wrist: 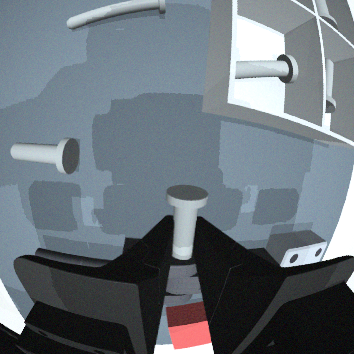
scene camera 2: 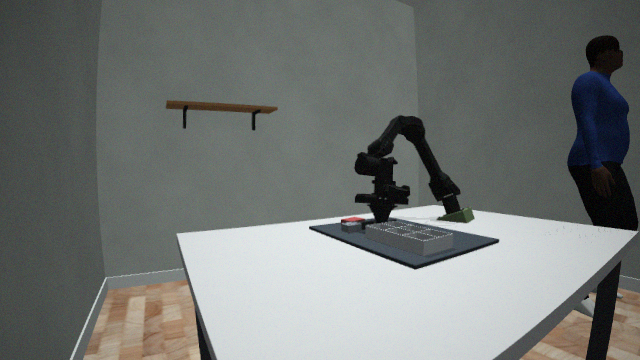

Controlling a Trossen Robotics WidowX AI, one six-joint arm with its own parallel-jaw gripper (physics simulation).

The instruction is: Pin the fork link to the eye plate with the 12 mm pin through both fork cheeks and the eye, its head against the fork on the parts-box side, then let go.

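Where they show: gripper, fingertip midpoint: [wrist: 182, 222]; arm's base, origin of the base link: [scene camera 2: 453, 212].
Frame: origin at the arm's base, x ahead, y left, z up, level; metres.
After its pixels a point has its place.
My gripper [scene camera 2: 382, 220] {x 0.363, y -0.070, z -0.009 m} [wrist: 182, 222] {x 0.363, y -0.070, z -0.009 m} is shut on a light grey headed pin [wrist: 184, 225] {x 0.362, y -0.064, z 0.004 m}, low over the dark mat [scene camera 2: 400, 257] {x 0.563, y 0.145, z -0.016 m} [wrist: 155, 135] {x 0.352, y -0.022, z -0.016 m}. The pin's disc head points toward the top of the wrist view, on the parts-box side; its shank runs back between the fingertips. Just beyond the shank's end, stacked grey pieces [wrist: 183, 281] show between the fingers; these look like the fork and eye. The fingers hide most of them, so I cannot tell whether the pin's tip is in a hole. A dark rod [wrist: 72, 257] {x 0.296, y -0.085, z -0.003 m} shows partly left of the fingers.
The parts box [scene camera 2: 434, 245] {x 0.483, y 0.184, z 0.003 m} [wrist: 215, 85] {x 0.379, y -0.001, z 0.004 m} holds pins in compartments. A headed pin [wrist: 37, 153] {x 0.290, y -0.023, z -0.003 m} and a bent pin [wrist: 115, 12] {x 0.335, y 0.049, z -0.008 m} lie on the mat. A grey block with two holes [wrist: 296, 246] {x 0.439, y -0.096, z 0.006 m} stands right of the fingers. A red block [scene camera 2: 353, 219] {x 0.387, y -0.170, z 0.005 m} [wrist: 188, 325] {x 0.362, y -0.157, z 0.005 m} is near the mat's edge.
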